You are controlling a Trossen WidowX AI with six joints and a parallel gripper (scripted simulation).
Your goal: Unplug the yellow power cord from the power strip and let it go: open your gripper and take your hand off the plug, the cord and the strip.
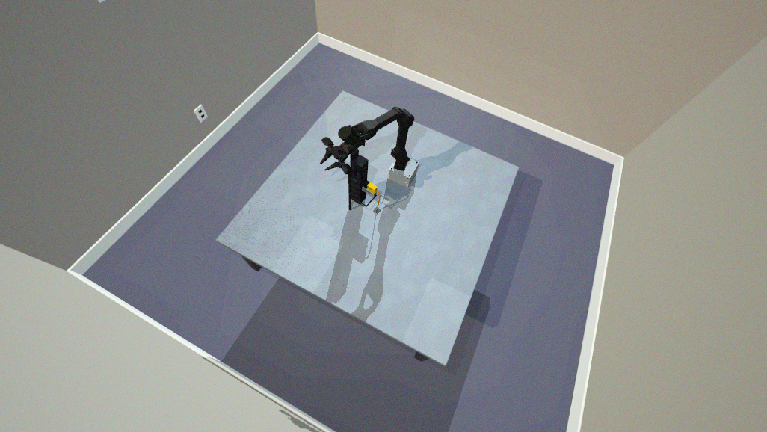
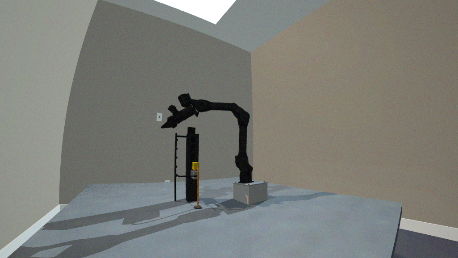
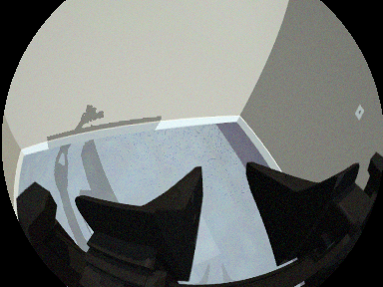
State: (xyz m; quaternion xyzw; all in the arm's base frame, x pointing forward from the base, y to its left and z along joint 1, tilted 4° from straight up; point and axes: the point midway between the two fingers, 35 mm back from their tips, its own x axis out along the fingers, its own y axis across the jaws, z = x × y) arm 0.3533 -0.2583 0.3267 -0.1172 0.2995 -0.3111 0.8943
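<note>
Right now my gripper tip is 11 cm past the yellow plug, 19 cm to the right of it and 19 cm above it.
</note>
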